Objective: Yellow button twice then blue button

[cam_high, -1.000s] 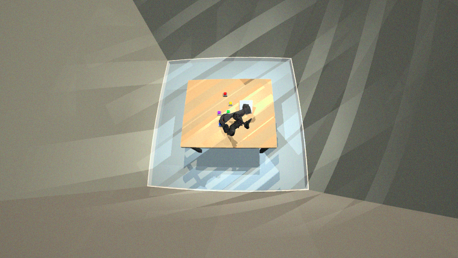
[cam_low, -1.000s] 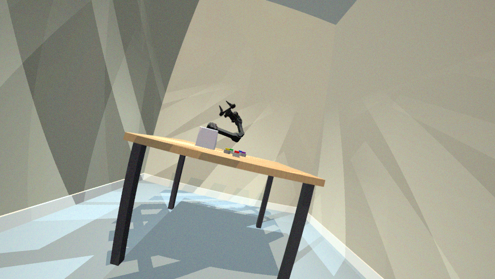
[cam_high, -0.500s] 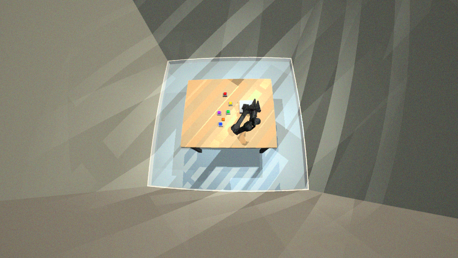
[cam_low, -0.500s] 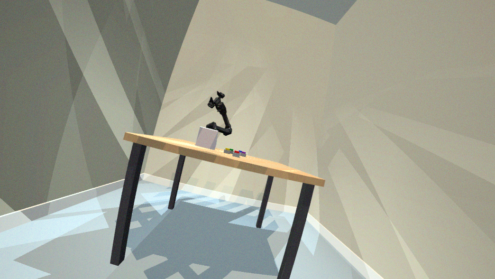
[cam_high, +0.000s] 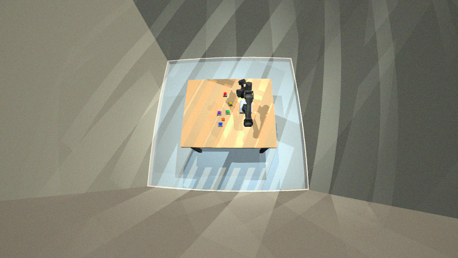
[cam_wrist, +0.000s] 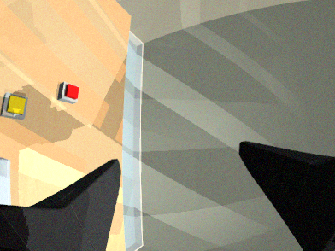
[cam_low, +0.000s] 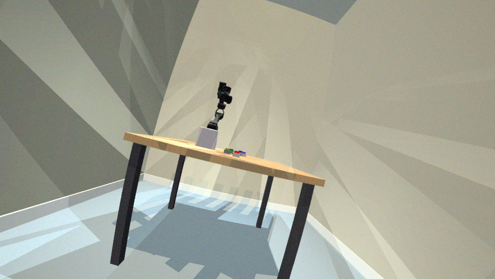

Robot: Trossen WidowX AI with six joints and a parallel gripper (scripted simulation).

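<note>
My gripper tip is 350 mm above the yellow button, 90 mm short of it and 20 mm to the right of it. The rest, counted from my gripper tip: red button (350 mm below, 170 mm ahead, 110 mm to the right); then purple button (350 mm below, 220 mm ahead, 150 mm to the left); then green button (350 mm below, 130 mm to the left, 120 mm ahead).
</note>
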